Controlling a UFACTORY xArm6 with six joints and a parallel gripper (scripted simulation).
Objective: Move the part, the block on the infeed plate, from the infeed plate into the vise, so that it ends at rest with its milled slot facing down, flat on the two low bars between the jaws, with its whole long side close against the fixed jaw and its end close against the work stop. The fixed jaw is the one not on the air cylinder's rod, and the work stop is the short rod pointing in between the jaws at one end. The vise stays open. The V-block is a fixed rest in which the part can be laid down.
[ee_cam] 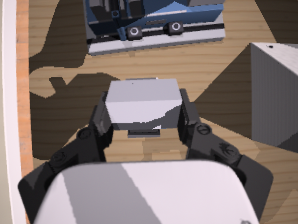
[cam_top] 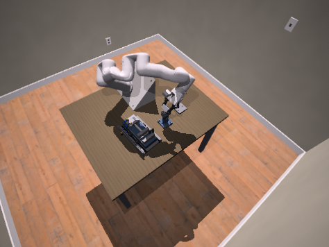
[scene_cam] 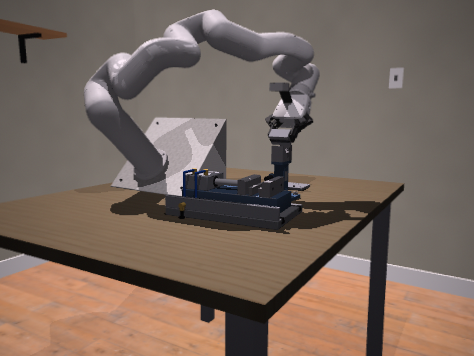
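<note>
Now: the part 10 mm to the right of my hand and 10 mm below it. Round my hand: moving jaw (50 mm ahead, 230 mm to the right, 110 mm below); then cylinder rod (240 mm to the right, 110 mm below); then work stop (70 mm ahead, 170 mm to the right, 100 mm below).
</note>
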